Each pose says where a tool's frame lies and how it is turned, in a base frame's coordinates. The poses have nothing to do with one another.
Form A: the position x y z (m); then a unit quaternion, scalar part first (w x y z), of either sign.
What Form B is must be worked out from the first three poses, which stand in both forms.
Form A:
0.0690, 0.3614, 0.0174, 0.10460, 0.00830, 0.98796, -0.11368
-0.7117, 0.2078, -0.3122, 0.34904, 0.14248, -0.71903, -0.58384
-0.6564, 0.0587, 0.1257, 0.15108, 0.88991, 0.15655, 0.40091
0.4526, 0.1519, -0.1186, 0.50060, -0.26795, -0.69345, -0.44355
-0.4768, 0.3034, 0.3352, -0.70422, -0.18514, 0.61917, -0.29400
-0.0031, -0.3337, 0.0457, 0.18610, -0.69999, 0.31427, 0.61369
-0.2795, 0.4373, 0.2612, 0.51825, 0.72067, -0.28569, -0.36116
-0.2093, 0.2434, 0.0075, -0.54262, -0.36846, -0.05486, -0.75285
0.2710, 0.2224, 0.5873, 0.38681, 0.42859, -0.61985, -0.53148
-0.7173, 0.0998, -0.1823, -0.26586, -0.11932, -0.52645, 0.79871
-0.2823, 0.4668, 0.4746, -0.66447, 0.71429, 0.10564, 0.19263
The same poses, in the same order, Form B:
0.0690, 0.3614, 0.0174, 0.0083, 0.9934, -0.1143, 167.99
-0.7117, 0.2078, -0.3122, 0.1520, -0.7673, -0.6230, 139.14
-0.6564, 0.0587, 0.1257, 0.9002, 0.1584, 0.4056, 162.62
0.4526, 0.1519, -0.1186, -0.3095, -0.8010, -0.5124, 119.92
-0.4768, 0.3034, 0.3352, 0.2608, -0.8721, 0.4141, 90.47
-0.0031, -0.3337, 0.0457, -0.7124, 0.3199, 0.6246, 158.55
-0.2795, 0.4373, 0.2612, 0.8427, -0.3340, -0.4223, 117.57
-0.2093, 0.2434, 0.0075, 0.4387, 0.0653, 0.8963, 114.28
0.2710, 0.2224, 0.5873, 0.4648, -0.6722, -0.5763, 134.49
-0.7173, 0.0998, -0.1823, 0.1238, 0.5461, -0.8285, 149.16
-0.2823, 0.4668, 0.4746, -0.9558, -0.1414, -0.2578, 96.72

